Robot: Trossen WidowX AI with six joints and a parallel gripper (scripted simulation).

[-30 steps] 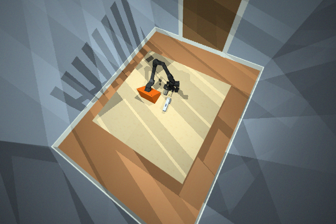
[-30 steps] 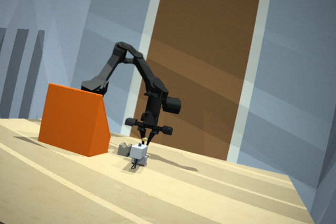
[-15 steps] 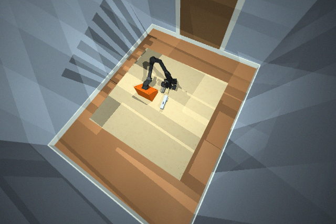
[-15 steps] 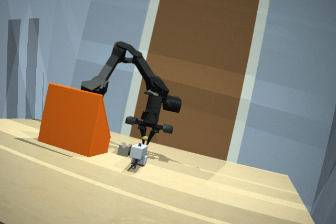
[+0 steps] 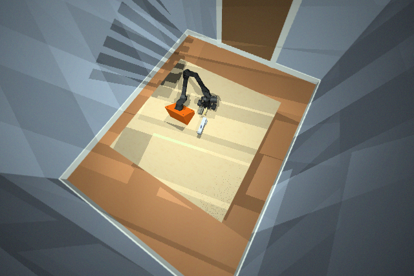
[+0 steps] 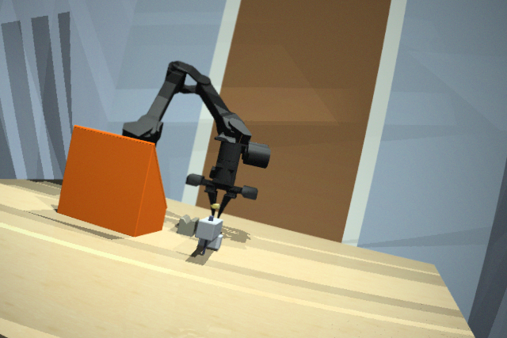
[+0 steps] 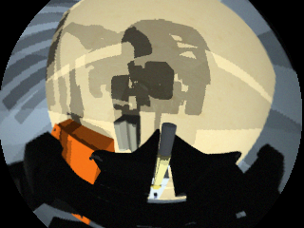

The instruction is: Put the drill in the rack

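Right now my gripper tip is 60 mm past the small grey rack, 40 mm to the left of it and 30 mm above it. Also, from my gripper tip: thin dark drill 220 mm to the right, 40 mm ahead.
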